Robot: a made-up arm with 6 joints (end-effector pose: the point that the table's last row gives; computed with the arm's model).
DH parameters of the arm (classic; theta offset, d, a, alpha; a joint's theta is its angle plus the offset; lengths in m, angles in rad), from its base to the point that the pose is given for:
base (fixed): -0.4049 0 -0.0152 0
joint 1: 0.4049 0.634 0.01 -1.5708
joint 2: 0.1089 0 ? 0
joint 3: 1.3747 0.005 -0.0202 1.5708
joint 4: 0 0.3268 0.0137 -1.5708
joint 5: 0 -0.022 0.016 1.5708
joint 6: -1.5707 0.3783 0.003 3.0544
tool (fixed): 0.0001 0.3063 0 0
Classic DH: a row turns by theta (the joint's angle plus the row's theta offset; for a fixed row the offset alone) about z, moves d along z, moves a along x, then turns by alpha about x.
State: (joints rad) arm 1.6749 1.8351 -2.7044 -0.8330 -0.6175 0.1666
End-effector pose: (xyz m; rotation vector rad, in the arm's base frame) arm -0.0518 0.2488 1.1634 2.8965 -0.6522 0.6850
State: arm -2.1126 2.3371 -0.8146 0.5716 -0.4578 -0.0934
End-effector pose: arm -0.1639 -0.1864 0.3780 0.2676 0.5263 2.0560
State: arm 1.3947 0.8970 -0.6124 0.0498 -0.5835 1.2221
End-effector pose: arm 0.0817 0.2930 0.7556 1.7239 1.0878 -0.8879
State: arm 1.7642 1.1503 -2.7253 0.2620 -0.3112 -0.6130
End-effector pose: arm 0.0165 -0.1085 1.2073 -2.8524 0.2067 0.2729
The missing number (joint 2, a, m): -0.1931
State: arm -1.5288 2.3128 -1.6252 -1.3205 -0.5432 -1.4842
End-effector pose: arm 0.0272 -0.4849 0.5544 -1.0505 -0.6865 -0.0315
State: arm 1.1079 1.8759 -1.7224 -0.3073 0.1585 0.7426
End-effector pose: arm 0.2414 0.4226 0.7947 1.3141 -0.0237 -0.7818
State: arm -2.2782 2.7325 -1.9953 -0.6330 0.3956 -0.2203
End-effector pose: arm -0.3710 -0.3664 0.4545 -0.8802 -0.2940 -2.9901
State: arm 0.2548 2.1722 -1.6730 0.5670 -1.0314 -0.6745
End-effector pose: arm 0.4664 0.1004 0.6921 1.2037 -1.7824 -1.1241
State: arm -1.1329 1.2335 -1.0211 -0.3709 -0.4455 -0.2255
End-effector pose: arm 0.1354 -0.3194 0.8259 -0.0476 -2.0294 -1.3684
